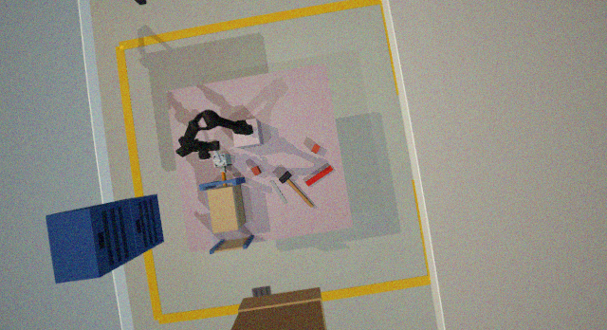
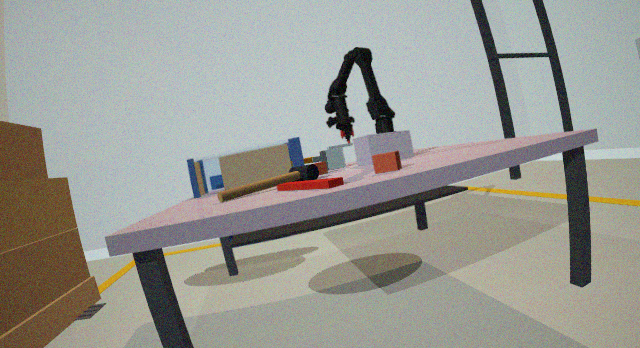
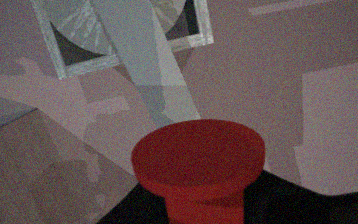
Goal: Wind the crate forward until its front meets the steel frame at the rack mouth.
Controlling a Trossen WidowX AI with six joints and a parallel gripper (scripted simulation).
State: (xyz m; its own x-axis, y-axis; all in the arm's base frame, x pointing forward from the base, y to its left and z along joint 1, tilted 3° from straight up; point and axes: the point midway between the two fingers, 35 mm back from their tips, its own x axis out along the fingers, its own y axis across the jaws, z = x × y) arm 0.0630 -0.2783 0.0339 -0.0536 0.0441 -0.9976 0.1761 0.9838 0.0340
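Now: gripper tip 26 cm short of the blue steel frame and 1 cm above it. From my gripper tip the other things lie so: grey winch: 8 cm below, 8 cm ahead, 1 cm to the left; then winch handle: 4 cm ahead, 1 cm below; then red knob: 2 cm above.
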